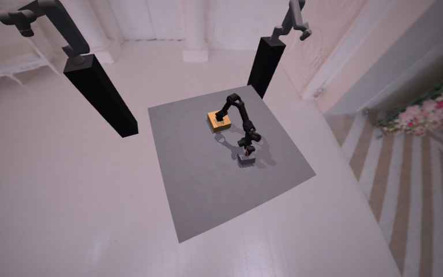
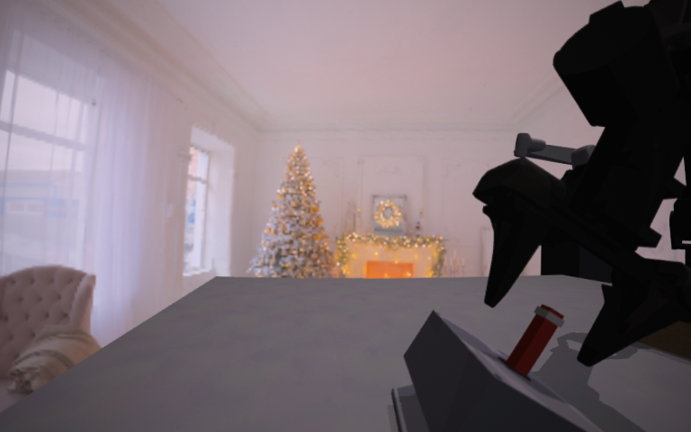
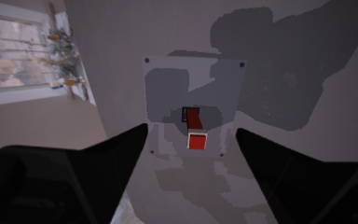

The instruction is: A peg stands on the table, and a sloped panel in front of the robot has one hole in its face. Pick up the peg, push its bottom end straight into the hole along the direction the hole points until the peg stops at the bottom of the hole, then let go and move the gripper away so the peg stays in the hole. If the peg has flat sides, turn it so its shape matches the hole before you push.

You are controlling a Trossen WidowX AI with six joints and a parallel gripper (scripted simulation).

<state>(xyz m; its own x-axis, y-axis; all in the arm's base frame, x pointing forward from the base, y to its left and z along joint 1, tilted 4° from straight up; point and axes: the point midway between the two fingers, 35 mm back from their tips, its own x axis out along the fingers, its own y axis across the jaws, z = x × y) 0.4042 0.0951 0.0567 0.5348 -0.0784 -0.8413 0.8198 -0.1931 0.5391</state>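
Now: the red peg right at my gripper tip. The rest, counted from my gripper tip: hole (3 cm below, 2 cm ahead, 1 cm to the right); then sloped panel (5 cm below, 3 cm ahead, 1 cm to the right).
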